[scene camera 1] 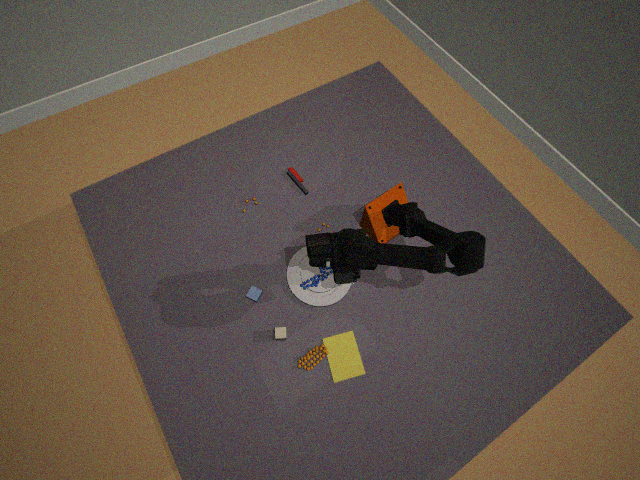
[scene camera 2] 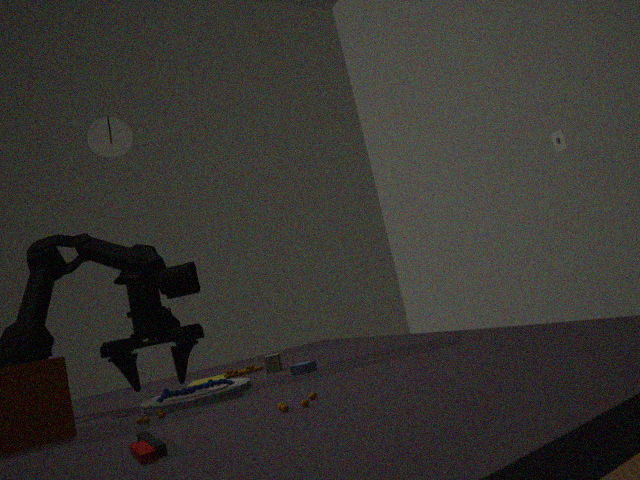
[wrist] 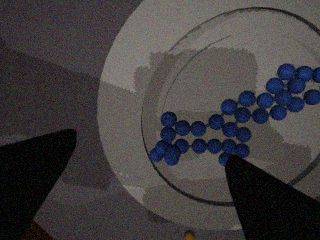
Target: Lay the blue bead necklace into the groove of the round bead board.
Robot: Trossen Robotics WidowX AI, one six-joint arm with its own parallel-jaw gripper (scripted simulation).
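You'd find my gripper open and holding nothing, and it's there in scene camera 1 and the wrist view too. There's also a yellow sheet to be seen, along with a round white bead board.
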